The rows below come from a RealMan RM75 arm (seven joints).
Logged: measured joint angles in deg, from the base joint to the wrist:
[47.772 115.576 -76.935 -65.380 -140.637 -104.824 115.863]
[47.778 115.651 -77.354 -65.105 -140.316 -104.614 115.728]
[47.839 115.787 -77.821 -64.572 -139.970 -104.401 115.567]
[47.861 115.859 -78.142 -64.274 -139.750 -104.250 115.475]
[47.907 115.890 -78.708 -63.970 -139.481 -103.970 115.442]
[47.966 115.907 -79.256 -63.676 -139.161 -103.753 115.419]
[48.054 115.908 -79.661 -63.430 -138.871 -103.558 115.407]
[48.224 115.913 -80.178 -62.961 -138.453 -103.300 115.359]
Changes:
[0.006 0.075 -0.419 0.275 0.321 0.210 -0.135]
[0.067 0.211 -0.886 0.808 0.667 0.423 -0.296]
[0.089 0.283 -1.207 1.106 0.887 0.574 -0.388]
[0.135 0.314 -1.773 1.410 1.156 0.854 -0.421]
[0.194 0.331 -2.321 1.704 1.476 1.071 -0.444]
[0.282 0.332 -2.726 1.950 1.766 1.266 -0.456]
[0.452 0.337 -3.243 2.419 2.184 1.524 -0.504]

